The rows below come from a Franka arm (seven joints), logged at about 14 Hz.
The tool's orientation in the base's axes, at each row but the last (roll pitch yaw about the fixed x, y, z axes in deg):
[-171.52, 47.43, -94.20]
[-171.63, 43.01, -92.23]
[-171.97, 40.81, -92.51]
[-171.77, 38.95, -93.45]
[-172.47, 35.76, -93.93]
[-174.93, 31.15, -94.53]
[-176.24, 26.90, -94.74]
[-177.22, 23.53, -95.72]
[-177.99, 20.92, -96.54]
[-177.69, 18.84, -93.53]
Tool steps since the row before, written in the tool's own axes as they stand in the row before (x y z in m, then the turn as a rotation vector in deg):
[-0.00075, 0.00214, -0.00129, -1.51, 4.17, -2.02]
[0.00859, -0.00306, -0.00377, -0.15, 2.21, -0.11]
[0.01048, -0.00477, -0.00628, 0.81, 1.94, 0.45]
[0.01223, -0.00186, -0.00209, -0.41, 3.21, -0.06]
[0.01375, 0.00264, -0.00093, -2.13, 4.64, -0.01]
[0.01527, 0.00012, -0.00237, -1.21, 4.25, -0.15]
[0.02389, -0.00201, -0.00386, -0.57, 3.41, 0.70]
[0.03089, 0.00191, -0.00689, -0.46, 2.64, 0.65]
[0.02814, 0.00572, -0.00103, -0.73, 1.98, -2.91]
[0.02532, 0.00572, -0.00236, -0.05, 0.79, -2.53]
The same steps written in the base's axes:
[-0.00232, -0.00003, 0.00120, -4.41, 0.33, 2.05]
[0.00212, -0.00922, -0.00281, -2.19, 0.34, -0.05]
[0.00330, -0.01259, -0.00164, -1.86, -0.06, -1.07]
[0.00088, -0.01105, -0.00587, -3.15, 0.76, -0.05]
[-0.00352, -0.01128, -0.00757, -4.45, 2.39, 0.76]
[-0.00146, -0.01421, -0.00589, -4.14, 1.48, 0.43]
[-0.00016, -0.02317, -0.00726, -3.27, 1.20, -0.56]
[-0.00532, -0.03065, -0.00611, -2.52, 0.99, -0.53]
[-0.00874, -0.02575, -0.00927, -2.11, -0.09, 2.91]
[-0.00732, -0.02425, -0.00616, -0.94, -0.70, 2.38]

